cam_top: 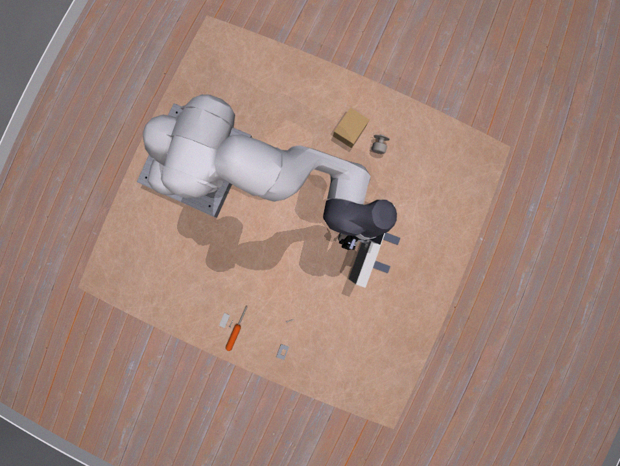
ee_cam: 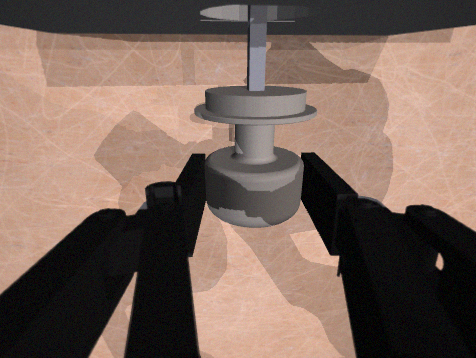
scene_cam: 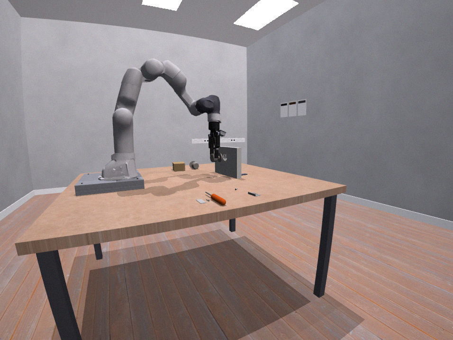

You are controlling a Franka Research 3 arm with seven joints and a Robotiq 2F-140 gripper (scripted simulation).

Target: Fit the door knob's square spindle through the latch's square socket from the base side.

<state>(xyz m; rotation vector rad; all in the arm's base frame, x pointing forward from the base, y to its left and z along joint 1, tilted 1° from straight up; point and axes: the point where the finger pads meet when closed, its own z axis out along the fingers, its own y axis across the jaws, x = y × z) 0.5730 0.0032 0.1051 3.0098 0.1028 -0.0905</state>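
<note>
The wood slab is 100 mm ahead of my hand and 40 mm below it.
</note>
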